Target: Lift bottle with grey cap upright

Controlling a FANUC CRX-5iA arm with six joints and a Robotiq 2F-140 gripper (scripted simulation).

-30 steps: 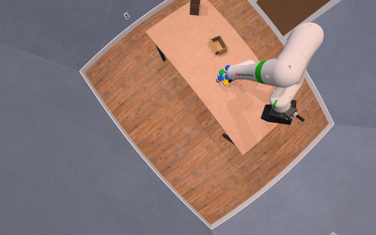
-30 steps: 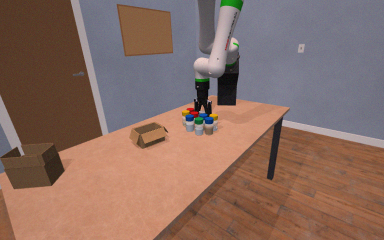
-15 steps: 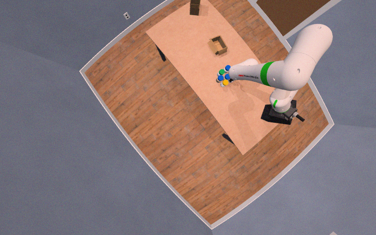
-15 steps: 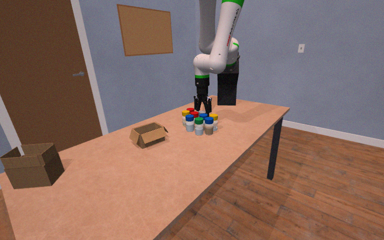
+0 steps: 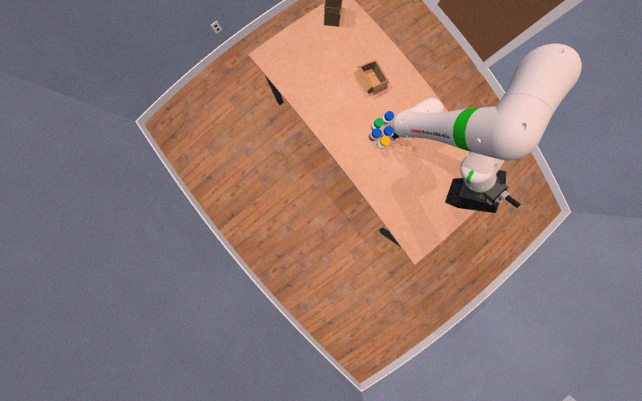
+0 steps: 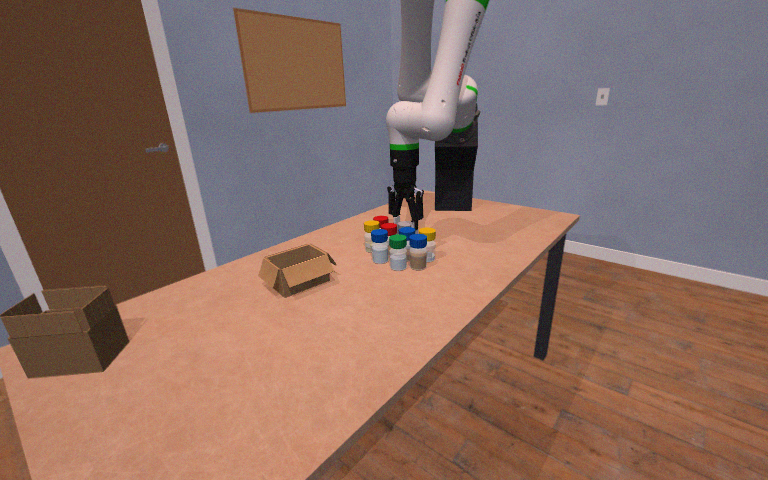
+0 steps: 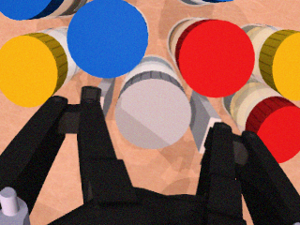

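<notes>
The red-capped bottle lies 5 cm ahead of my hand, 4 cm below it and 3 cm to the right of it. The rest, counted from my hand: yellow-capped bottle 10 cm to the right, 7 cm ahead, 4 cm below; then blue bottle 4 cm to the left, 4 cm below, 4 cm ahead.
</notes>
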